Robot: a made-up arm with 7 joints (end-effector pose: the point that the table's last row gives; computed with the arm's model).
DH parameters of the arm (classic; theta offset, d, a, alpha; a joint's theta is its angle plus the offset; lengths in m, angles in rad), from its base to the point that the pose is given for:
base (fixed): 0 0.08 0 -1.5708
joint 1: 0 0.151 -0.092 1.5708
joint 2: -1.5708 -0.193 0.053 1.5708
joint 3: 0 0.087 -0.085 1.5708
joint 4: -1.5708 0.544 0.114 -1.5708
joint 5: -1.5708 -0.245 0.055 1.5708
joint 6: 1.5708 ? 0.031 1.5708
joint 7: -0.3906 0 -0.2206 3.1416
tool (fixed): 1.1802 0.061 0 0
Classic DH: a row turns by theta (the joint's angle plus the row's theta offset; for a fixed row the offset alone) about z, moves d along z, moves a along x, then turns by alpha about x.
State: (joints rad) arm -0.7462 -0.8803 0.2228 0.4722 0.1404 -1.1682 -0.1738
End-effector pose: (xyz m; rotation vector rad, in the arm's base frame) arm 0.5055 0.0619 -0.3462 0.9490 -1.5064 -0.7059
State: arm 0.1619 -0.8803 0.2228 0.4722 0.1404 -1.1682 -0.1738
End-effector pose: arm -0.0250 0.0619 -0.5807 0.4977 -0.6987 -0.9625
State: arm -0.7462 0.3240 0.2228 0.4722 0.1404 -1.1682 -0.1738
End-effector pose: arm 0.4847 0.2814 -0.3654 0.8292 -1.0413 0.5196
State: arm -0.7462 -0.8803 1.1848 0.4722 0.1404 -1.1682 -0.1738
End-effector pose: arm 0.1968 -0.2156 -0.5071 -0.0032 -1.1102 -0.8419
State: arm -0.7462 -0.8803 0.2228 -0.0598 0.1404 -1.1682 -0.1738
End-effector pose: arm 0.5349 0.2183 -0.3537 0.9776 -1.2315 -0.1985
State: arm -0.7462 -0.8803 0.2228 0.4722 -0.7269 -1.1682 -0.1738
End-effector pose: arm 0.5591 -0.0201 -0.4020 1.6496 -0.8284 -0.9970
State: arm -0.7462 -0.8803 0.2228 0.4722 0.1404 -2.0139 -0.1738
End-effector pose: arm 0.4282 0.0218 -0.4520 1.5299 -1.9738 -0.1150
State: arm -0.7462 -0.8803 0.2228 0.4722 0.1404 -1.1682 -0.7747
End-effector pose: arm 0.5210 0.1085 -0.4672 0.4489 -1.6758 -0.2684
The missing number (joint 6, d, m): -0.192
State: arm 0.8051 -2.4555 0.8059 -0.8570 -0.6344 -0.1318 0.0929
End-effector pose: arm -0.6949 0.3958 -0.6267 -0.1100 1.8816 -2.0075
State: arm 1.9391 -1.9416 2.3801 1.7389 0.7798 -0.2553 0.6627
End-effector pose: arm 0.3018 -0.0600 0.2772 -1.5844 -0.1631 2.2137
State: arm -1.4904 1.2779 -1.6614 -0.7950 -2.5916 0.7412 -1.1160
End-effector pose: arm -0.2741 0.1010 -0.4678 1.6498 -1.5535 -0.8713
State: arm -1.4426 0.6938 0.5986 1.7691 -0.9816 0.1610 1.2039
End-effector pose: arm 0.7988 -0.2929 0.5461 1.3424 -0.3768 -1.6753
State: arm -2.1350 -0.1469 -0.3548 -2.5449 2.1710 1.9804 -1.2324
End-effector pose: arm 0.8767 0.2644 0.0665 0.6622 2.3784 -0.5028
